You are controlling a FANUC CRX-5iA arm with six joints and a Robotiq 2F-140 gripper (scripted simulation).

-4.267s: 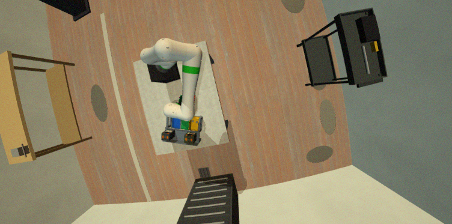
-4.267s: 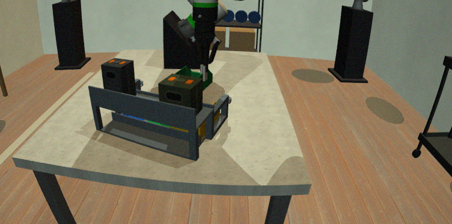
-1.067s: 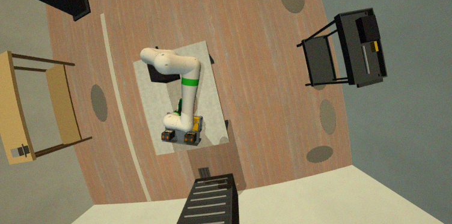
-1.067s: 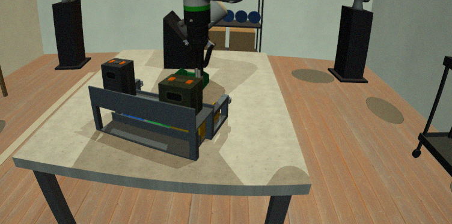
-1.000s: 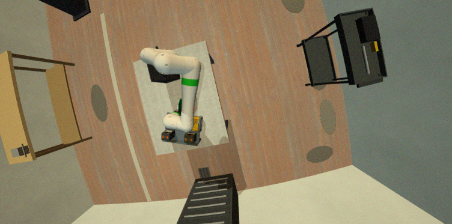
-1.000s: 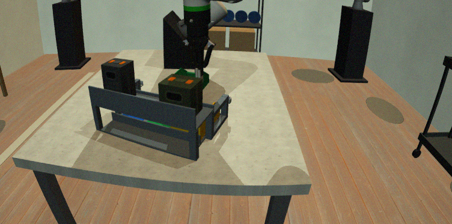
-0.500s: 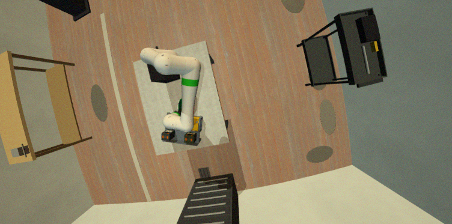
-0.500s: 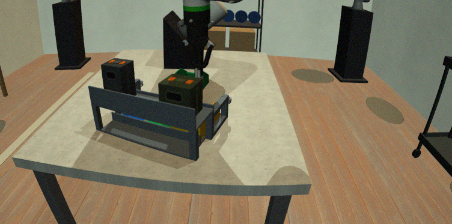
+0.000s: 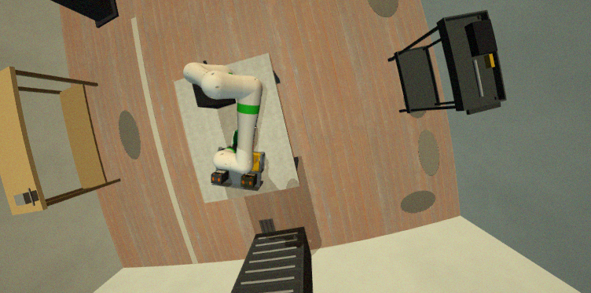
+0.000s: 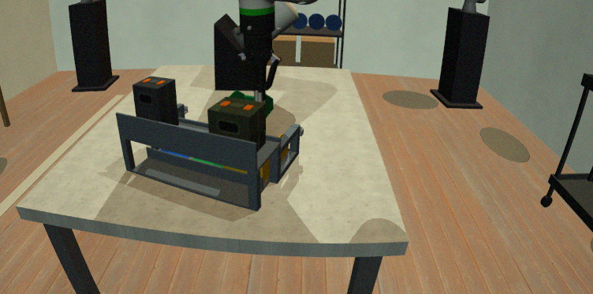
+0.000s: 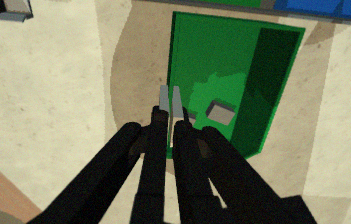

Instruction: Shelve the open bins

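Now: the green bin 30 mm behind my hand, 40 mm to the right of it and 40 mm below it. Also, from my hand: yellow bin: 190 mm ahead, 10 mm to the right, 60 mm below.
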